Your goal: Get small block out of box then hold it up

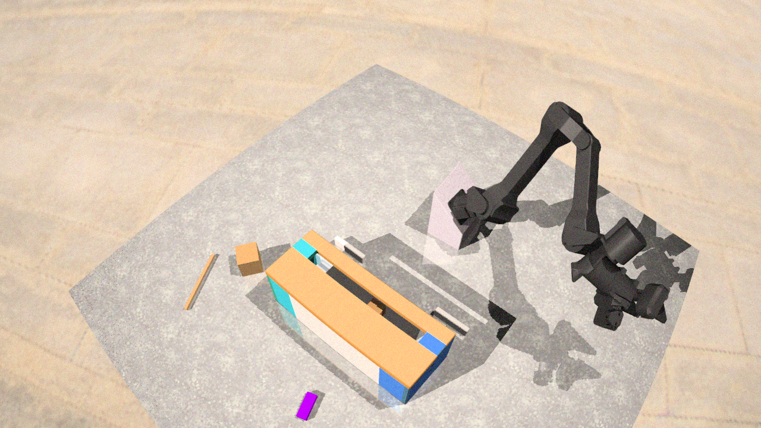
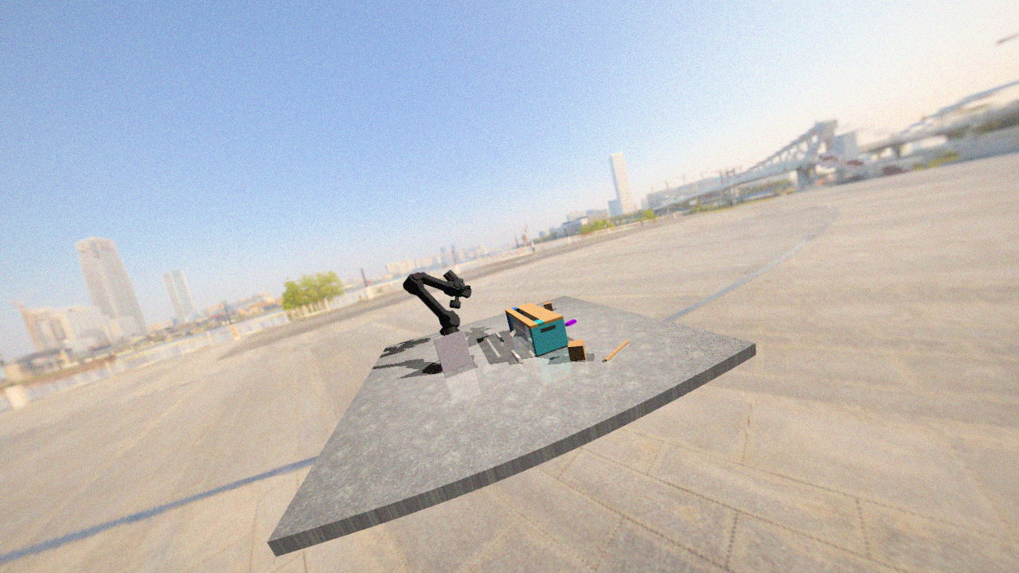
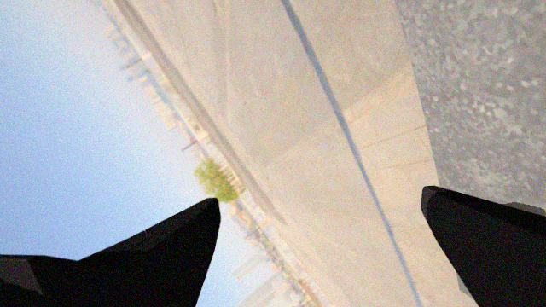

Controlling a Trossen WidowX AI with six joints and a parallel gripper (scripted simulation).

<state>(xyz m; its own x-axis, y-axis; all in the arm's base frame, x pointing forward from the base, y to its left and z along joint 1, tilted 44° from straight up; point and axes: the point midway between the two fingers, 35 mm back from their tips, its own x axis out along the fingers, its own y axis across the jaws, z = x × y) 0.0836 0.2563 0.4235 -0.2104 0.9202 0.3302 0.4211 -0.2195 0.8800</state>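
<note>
Right now my gripper tip is 52 cm to the left of the tan-topped box, 25 cm short of it and 15 cm above it. The rest, counted from my gripper tip: tan block (49 cm to the right, 26 cm ahead, 13 cm below); then thin wooden stick (89 cm to the right, 46 cm ahead, 21 cm below).
</note>
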